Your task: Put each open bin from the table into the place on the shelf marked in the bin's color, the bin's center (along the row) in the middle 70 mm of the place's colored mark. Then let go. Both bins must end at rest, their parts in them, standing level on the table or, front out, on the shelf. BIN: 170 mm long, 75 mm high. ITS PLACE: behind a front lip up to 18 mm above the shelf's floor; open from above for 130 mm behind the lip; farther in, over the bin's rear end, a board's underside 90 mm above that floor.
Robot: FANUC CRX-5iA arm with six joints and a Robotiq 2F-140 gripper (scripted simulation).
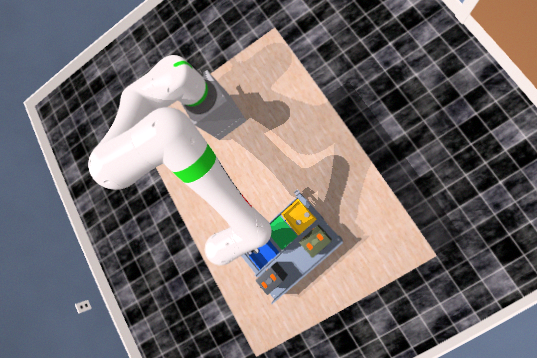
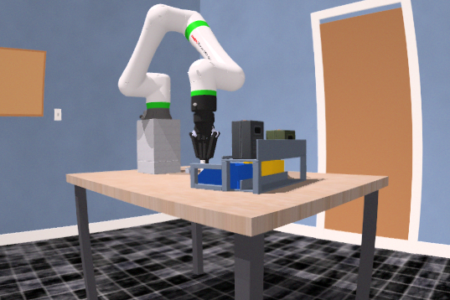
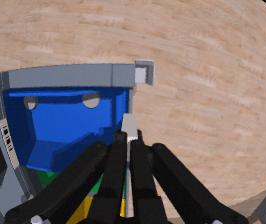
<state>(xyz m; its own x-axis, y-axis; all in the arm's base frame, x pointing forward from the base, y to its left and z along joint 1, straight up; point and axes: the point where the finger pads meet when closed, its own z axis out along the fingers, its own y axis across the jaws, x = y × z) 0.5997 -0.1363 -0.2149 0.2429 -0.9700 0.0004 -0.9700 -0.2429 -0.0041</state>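
Now: the blue bin 9 cm ahead of my hand, 2 cm to the left of it and 2 cm below it. Also, from my hand: yellow bin 24 cm to the left, 4 cm ahead, 2 cm below; then dark box 18 cm ahead, 10 cm above, 4 cm to the left.
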